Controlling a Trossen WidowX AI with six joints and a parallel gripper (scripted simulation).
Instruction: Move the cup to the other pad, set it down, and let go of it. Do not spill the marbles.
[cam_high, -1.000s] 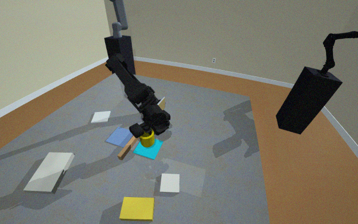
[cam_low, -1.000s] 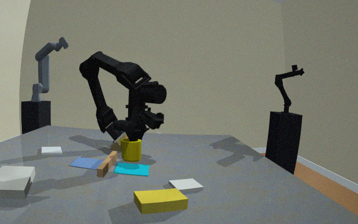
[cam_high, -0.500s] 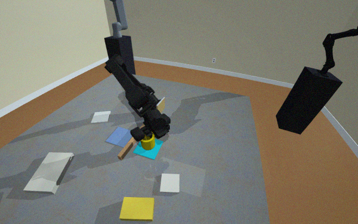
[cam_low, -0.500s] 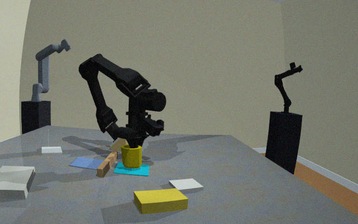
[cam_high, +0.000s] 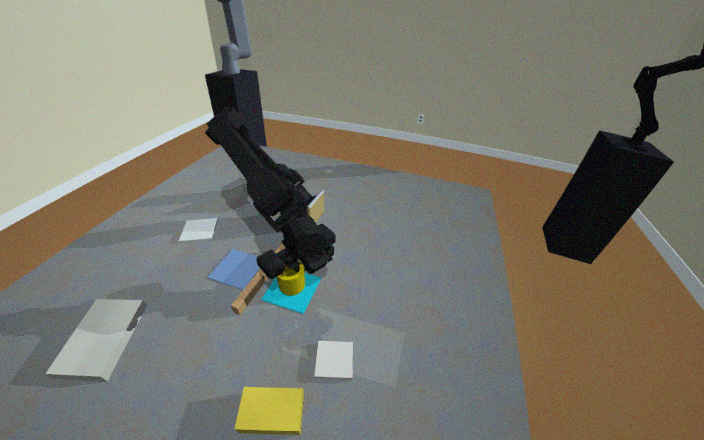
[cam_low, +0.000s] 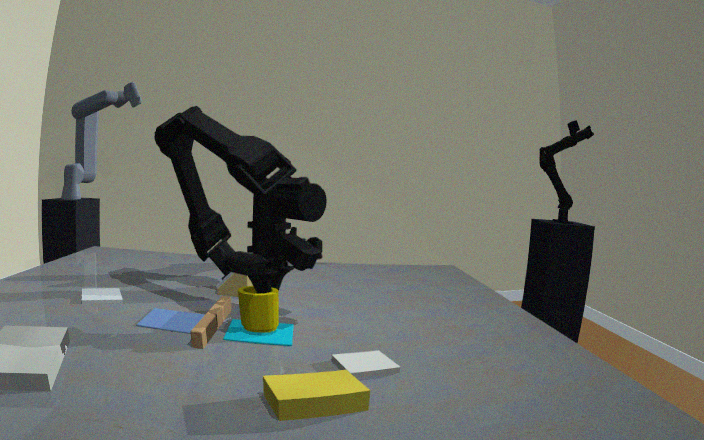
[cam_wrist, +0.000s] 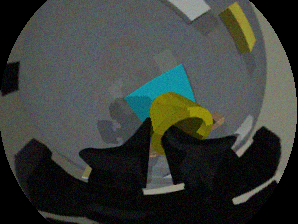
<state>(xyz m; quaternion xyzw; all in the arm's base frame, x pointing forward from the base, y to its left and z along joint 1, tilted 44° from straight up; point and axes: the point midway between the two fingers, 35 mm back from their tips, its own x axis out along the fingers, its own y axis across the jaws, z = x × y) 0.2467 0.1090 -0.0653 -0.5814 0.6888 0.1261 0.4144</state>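
My gripper tip is 10 cm to the left of the wooden bar, 4 cm above it and 3 cm short of it. Round my gripper tip: blue pad: 18 cm to the right, 5 cm below, 3 cm ahead; then yellow block: 29 cm ahead, 10 cm to the left, 3 cm below; then yellow cup: 2 cm ahead, 1 cm to the right.
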